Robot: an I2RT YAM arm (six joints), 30 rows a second.
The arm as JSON. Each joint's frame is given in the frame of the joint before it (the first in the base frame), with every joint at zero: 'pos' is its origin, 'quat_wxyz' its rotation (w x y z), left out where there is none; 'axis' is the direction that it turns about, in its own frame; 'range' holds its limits. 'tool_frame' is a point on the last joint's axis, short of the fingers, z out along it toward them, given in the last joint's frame.
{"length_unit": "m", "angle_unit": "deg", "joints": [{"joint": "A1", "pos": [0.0, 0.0, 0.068], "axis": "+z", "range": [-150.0, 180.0]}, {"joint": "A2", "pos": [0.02, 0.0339, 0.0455], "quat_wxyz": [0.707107, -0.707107, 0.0, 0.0], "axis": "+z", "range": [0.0, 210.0]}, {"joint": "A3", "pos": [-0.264, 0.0, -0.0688], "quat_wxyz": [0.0, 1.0, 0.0, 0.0], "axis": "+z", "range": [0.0, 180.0]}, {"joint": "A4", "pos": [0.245, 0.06, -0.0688], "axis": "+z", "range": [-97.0, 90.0]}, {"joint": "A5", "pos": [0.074, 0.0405, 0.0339], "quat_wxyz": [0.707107, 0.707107, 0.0, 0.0], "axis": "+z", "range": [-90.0, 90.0]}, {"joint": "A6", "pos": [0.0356, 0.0, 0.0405], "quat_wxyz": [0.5, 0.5, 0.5, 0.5], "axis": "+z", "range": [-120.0, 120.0]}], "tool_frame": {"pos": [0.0, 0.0, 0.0], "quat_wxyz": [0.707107, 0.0, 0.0, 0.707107]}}
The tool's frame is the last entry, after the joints.
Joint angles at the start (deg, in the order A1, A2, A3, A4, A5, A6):
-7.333 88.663 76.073 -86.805 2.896 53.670
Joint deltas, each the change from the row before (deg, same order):
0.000 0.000 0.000 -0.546 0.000 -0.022
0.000 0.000 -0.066 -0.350 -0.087 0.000
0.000 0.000 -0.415 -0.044 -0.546 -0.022
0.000 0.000 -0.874 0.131 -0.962 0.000
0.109 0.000 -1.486 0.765 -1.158 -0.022
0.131 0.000 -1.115 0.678 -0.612 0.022
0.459 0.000 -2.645 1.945 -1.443 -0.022
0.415 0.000 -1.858 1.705 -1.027 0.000
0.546 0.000 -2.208 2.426 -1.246 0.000
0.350 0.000 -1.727 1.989 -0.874 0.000
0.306 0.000 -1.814 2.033 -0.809 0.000
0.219 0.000 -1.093 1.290 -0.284 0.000
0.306 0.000 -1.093 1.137 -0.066 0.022
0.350 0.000 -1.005 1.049 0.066 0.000
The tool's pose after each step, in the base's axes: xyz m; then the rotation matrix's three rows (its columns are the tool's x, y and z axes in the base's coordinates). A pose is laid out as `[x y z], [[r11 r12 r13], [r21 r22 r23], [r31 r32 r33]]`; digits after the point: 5 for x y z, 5 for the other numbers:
[0.24486 -0.03332 0.27467], [[-0.48337 0.85724 -0.17745], [0.87320 0.48655 -0.02810], [0.06225 -0.16854 -0.98373]]
[0.24410 -0.03317 0.27452], [[-0.48268 0.85617 -0.18435], [0.87317 0.48673 -0.02569], [0.06774 -0.17337 -0.98252]]
[0.24331 -0.03273 0.27284], [[-0.48098 0.85567 -0.19102], [0.87307 0.48736 -0.01523], [0.08006 -0.17409 -0.98147]]
[0.24202 -0.03196 0.26925], [[-0.47717 0.85538 -0.20158], [0.87300 0.48771 0.00305], [0.10092 -0.17453 -0.97947]]
[0.24072 -0.03060 0.26298], [[-0.47439 0.85458 -0.21131], [0.87150 0.48979 0.02427], [0.12424 -0.17265 -0.97712]]
[0.23984 -0.02955 0.25826], [[-0.47322 0.85369 -0.21743], [0.87023 0.49138 0.03530], [0.13698 -0.17251 -0.97544]]
[0.23805 -0.02649 0.24697], [[-0.47417 0.85080 -0.22650], [0.86506 0.49808 0.05993], [0.16381 -0.16752 -0.97217]]
[0.23713 -0.02400 0.23893], [[-0.47669 0.84915 -0.22739], [0.86058 0.50356 0.07636], [0.17934 -0.15929 -0.97081]]
[0.23643 -0.02088 0.22927], [[-0.48164 0.84779 -0.22198], [0.85459 0.51048 0.09539], [0.19418 -0.14375 -0.97038]]
[0.23574 -0.01881 0.22172], [[-0.48506 0.84727 -0.21645], [0.85047 0.51467 0.10873], [0.20352 -0.13134 -0.97022]]
[0.23462 -0.01694 0.21386], [[-0.48795 0.84678 -0.21180], [0.84663 0.51819 0.12122], [0.21240 -0.12017 -0.96977]]
[0.23394 -0.01581 0.20912], [[-0.49108 0.84582 -0.20841], [0.84433 0.52102 0.12504], [0.21435 -0.11457 -0.97002]]
[0.23290 -0.01443 0.20445], [[-0.49523 0.84344 -0.20822], [0.84180 0.52512 0.12500], [0.21477 -0.11337 -0.97006]]
[0.23186 -0.01297 0.20017], [[-0.50072 0.84016 -0.20834], [0.83888 0.53034 0.12253], [0.21344 -0.11342 -0.97035]]

